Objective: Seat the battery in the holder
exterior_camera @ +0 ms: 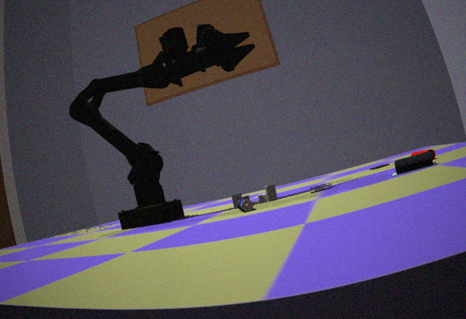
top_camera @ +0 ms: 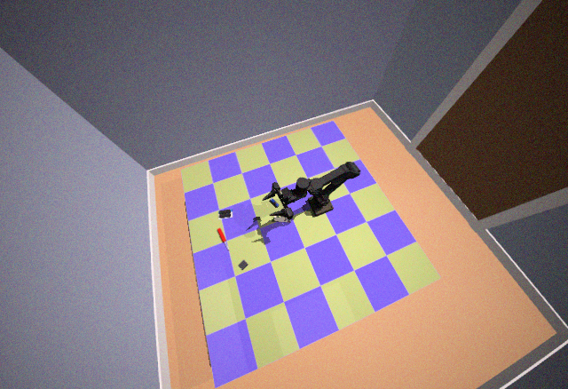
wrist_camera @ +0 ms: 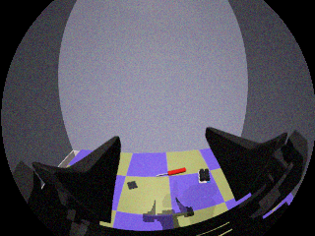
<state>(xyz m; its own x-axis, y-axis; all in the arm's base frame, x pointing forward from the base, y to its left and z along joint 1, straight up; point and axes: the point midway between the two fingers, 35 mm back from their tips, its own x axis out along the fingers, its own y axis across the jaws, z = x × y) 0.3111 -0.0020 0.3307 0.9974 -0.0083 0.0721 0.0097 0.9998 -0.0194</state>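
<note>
Right now the battery is 8 cm behind my gripper tip, 15 cm to the right of it and 37 cm below it. Also, from my gripper tip: red-handled screwdriver: 30 cm ahead, 7 cm to the right, 37 cm below; dark square piece: 25 cm ahead, 12 cm to the left, 38 cm below.
</note>
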